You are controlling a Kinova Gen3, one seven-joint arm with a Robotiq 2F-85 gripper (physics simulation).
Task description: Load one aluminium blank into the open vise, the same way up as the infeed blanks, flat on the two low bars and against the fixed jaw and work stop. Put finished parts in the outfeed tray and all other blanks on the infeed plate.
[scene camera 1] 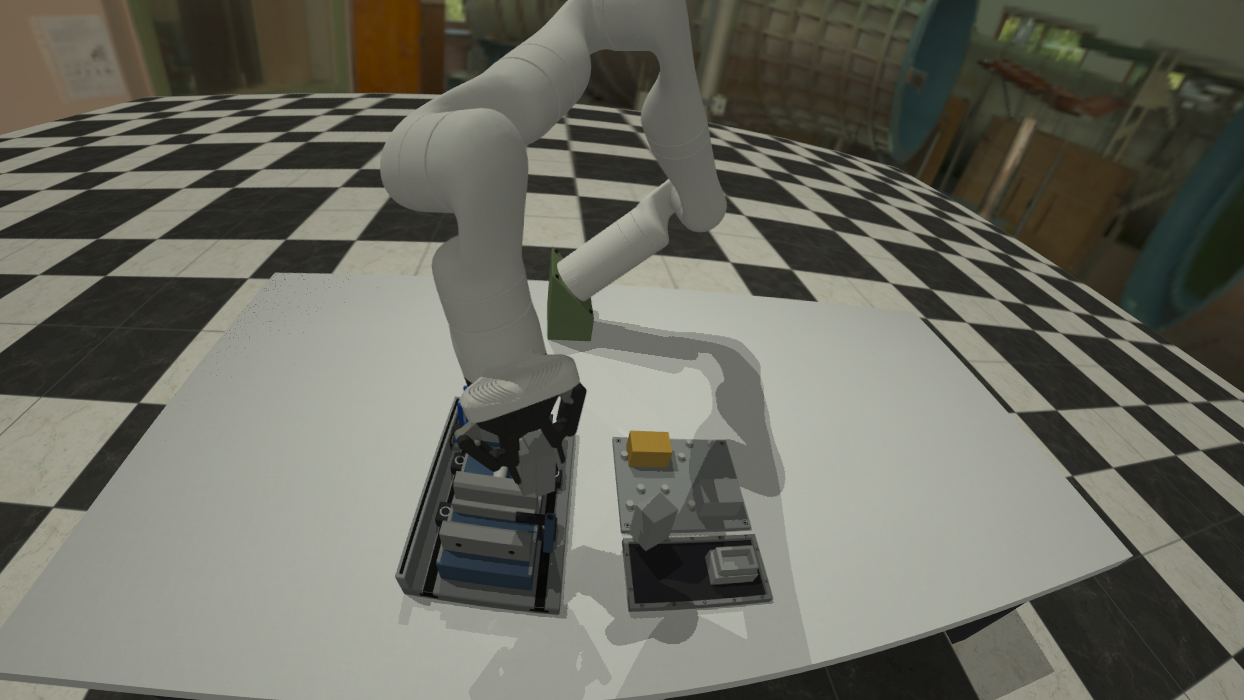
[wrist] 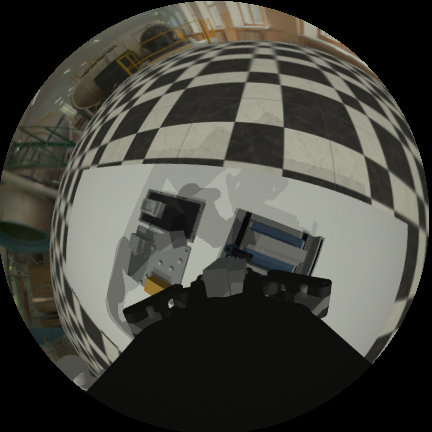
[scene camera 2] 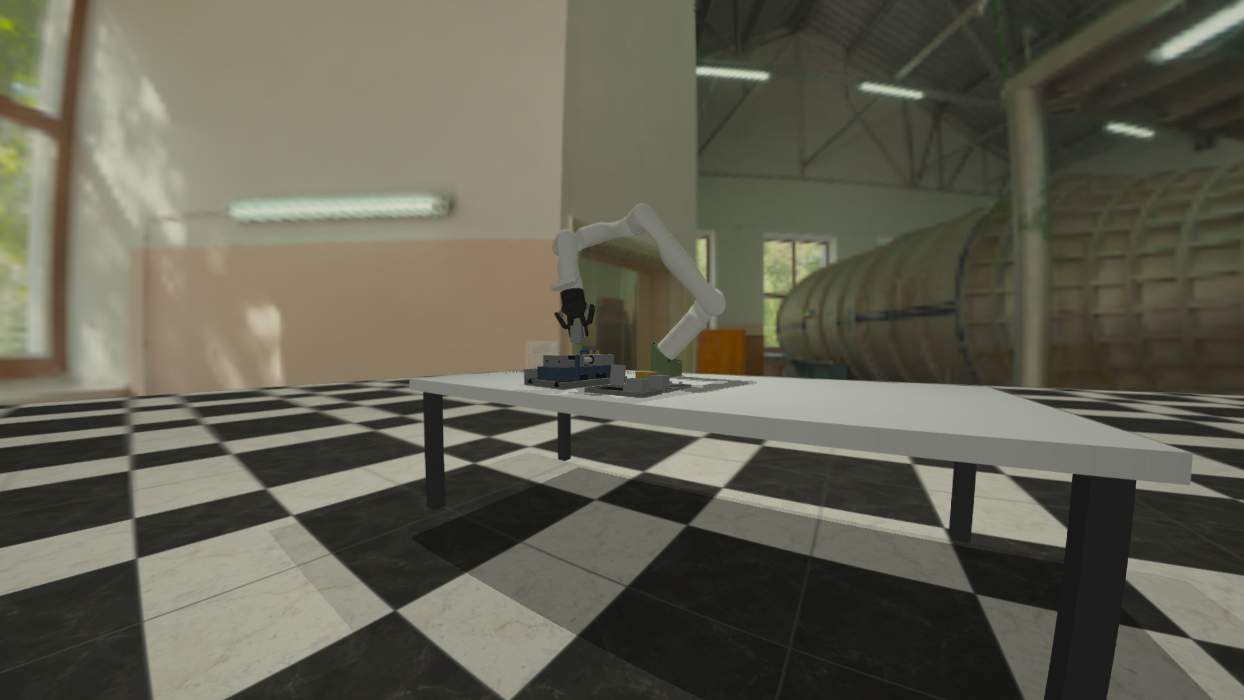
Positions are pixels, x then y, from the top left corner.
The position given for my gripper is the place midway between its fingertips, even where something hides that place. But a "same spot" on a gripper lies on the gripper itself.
My gripper shows in scene camera 1, in the wrist view (224,274) and in scene camera 2. The same spot on my gripper: (scene camera 2: 591,308) is (scene camera 1: 580,399).
